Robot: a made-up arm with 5 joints.
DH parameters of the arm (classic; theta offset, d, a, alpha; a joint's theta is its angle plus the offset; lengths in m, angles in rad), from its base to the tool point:
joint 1: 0 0.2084 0 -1.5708
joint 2: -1.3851 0 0.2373 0
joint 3: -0.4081 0 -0.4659 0
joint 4: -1.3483 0 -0.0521 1.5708
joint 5: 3.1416 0.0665 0 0
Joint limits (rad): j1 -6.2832..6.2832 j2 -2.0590..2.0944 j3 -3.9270..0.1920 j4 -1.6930..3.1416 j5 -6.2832..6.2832
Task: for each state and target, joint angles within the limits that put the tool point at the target. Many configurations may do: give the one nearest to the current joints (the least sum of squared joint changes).
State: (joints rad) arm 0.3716 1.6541 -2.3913 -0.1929 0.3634
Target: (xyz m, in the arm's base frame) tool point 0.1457 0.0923 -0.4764
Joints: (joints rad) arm 0.5647 2.0654 -1.7252 -0.2064 0.3634
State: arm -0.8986 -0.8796 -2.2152 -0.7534 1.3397
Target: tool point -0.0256 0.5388 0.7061
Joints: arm -1.5233 -1.1419 -2.3802 -0.7999 1.3397
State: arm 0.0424 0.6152 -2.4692 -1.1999 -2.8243
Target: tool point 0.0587 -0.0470 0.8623
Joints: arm -0.6752 0.2502 -3.0487 -1.5341 -2.8243
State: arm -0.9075 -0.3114 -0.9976 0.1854 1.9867
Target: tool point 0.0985 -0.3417 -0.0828
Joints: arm -1.2901 0.3428 -0.5386 0.2740 1.9867
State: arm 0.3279 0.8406 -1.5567 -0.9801 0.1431
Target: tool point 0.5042 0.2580 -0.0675
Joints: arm 0.4730 1.0663 -1.4454 -0.9397 0.1431
